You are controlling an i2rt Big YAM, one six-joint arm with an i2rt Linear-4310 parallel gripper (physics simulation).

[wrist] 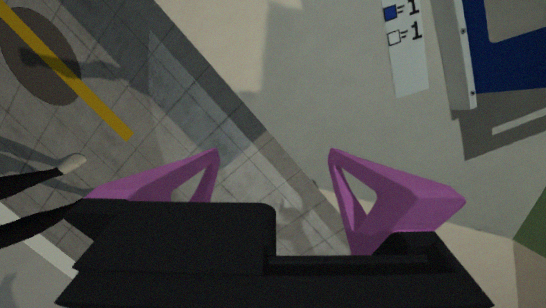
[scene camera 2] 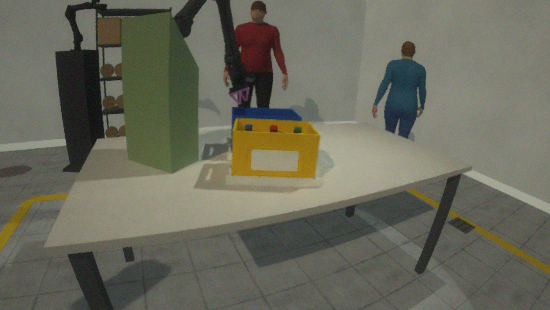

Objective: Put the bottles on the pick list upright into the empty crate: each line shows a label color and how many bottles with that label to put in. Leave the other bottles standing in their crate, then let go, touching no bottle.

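Places are measured from the arm's base along level axes (x ahead, y left, z up), in centimetres.
Pixels of known places: gripper, fingertip midpoint: [wrist: 273,154] [scene camera 2: 243,102]; arm's base, origin of the base link: [scene camera 2: 154,45].
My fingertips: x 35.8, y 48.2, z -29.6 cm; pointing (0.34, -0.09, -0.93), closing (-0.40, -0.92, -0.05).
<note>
For each thing: its middle in the pictures, then the offset to it from my fingertips. "spot": a spot on its surface instead. Level surfaces: height alone.
- yellow crate, body centre: [scene camera 2: 273,150] dx +9.2, dy -61.3, dz -6.0 cm
- blue cap, body centre: [scene camera 2: 247,145] dx +0.7, dy -56.7, dz -6.2 cm
- red cap, body centre: [scene camera 2: 272,146] dx +9.5, dy -57.2, dz -6.2 cm
- green cap, body centre: [scene camera 2: 296,147] dx +18.1, dy -57.8, dz -6.2 cm
- blue crate, body centre: [scene camera 2: 263,132] dx +8.1, dy -38.1, dz -6.0 cm
- pick list, body centre: [wrist: 405,40] dx +5.4, dy -23.2, dz -14.7 cm
- table, its level: dz -14.8 cm
- pale rail, surface spot: [wrist: 465,60] spot: dx -0.5, dy -28.1, dz -11.8 cm
A yellow crate [scene camera 2: 241,155] stands on the table; a blue cap [scene camera 2: 248,128], a red cap [scene camera 2: 273,128] and a green cap [scene camera 2: 298,130] show above its rim. The bottles' labels are hidden. A blue crate [scene camera 2: 265,113] [wrist: 510,67] stands behind it; its inside cannot be seen. The pick list [wrist: 411,70] lies by the blue crate in the wrist view and reads blue = 1 and white = 1; its top is cut off. My gripper [scene camera 2: 240,95] [wrist: 273,154] is open and empty, above and behind the crates in the scene view, touching no bottle.
A tall green block [scene camera 2: 150,90] stands on the table [scene camera 2: 150,210] left of the crates. A pale rail [wrist: 465,60] runs beside the blue crate. A person in red [scene camera 2: 257,47] and a person in teal [scene camera 2: 405,82] stand behind the table. A black pedestal [scene camera 2: 80,105] stands at left.
</note>
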